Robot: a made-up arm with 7 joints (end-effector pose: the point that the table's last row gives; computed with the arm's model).
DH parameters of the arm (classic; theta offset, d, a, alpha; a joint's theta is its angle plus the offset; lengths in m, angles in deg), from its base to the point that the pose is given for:
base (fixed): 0 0 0 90
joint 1: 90 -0.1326 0 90
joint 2: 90 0 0 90
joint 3: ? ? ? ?
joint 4: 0 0 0 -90
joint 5: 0 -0.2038 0 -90
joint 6: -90 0 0 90
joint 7: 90 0 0 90
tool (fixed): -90 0 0 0
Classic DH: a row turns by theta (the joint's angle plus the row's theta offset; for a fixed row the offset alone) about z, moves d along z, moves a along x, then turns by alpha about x.
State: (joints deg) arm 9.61 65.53 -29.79 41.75 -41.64 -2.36 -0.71
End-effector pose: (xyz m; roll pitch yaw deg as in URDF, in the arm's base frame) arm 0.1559 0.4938 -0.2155 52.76 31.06 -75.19
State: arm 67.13 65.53 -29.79 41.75 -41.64 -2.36 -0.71
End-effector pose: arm 0.2655 0.4938 0.0158 107.75 5.29 -56.28
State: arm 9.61 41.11 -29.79 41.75 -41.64 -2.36 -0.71
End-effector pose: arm 0.1773 0.3629 -0.3417 47.55 7.48 -81.08
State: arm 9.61 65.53 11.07 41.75 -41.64 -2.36 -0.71
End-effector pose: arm 0.1569 0.5325 -0.1290 85.59 9.77 -45.95
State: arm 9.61 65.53 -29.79 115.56 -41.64 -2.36 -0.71
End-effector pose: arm 0.1842 0.2655 -0.1319 84.65 11.31 -129.04
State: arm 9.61 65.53 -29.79 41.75 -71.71 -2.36 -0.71
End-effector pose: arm 0.1559 0.4938 -0.2155 31.11 51.43 -105.24
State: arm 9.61 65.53 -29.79 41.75 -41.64 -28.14 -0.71
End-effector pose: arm 0.1559 0.4938 -0.2155 44.74 13.62 -95.85
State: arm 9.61 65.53 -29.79 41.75 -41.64 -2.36 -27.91
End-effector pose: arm 0.1559 0.4938 -0.2155 79.96 31.06 -75.19
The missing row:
joint 3: 90 -0.2755 0 90
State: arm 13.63 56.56 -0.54 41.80 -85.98 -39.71 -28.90
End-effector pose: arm 0.1878 0.4886 -0.1979 69.29 25.95 -109.36
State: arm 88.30 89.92 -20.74 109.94 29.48 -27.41 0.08
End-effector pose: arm 0.0734 0.3385 0.1771 146.24 28.48 -139.70
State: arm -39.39 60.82 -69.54 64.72 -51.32 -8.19 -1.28
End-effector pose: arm -0.1580 0.3649 -0.2940 -14.05 -23.28 -126.86
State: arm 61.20 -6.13 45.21 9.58 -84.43 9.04 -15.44
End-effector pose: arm 0.4289 0.1057 -0.2085 65.87 -40.57 -54.48
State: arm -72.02 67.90 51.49 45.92 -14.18 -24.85 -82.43
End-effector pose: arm -0.0202 0.5623 -0.1024 143.09 12.24 -56.74
